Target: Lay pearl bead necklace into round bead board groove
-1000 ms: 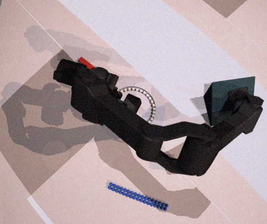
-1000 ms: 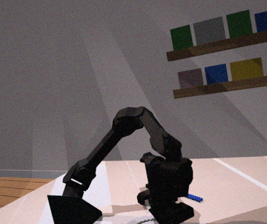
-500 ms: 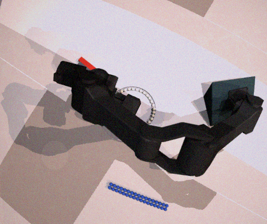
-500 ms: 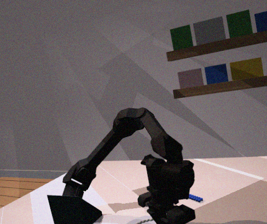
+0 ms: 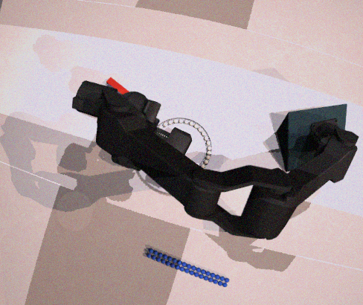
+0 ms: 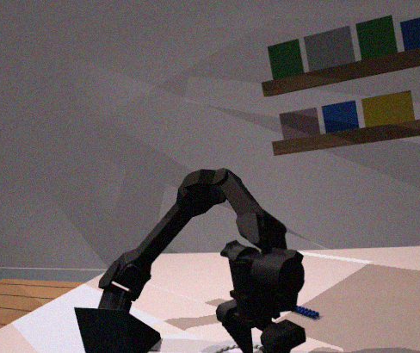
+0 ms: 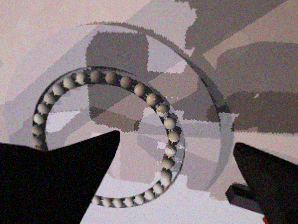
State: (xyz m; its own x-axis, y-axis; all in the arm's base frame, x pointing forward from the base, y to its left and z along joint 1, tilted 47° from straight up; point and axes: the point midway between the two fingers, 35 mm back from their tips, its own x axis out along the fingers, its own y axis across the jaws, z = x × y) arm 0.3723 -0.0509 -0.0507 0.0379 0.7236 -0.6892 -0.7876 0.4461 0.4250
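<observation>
My gripper tip is 60 mm past the round bead board, 20 mm to the right of it and 10 mm above it. Round my gripper tip: small beige cube (140 mm behind, 210 mm to the left); grey block (50 mm ahead, 140 mm to the right, 20 mm below).
</observation>
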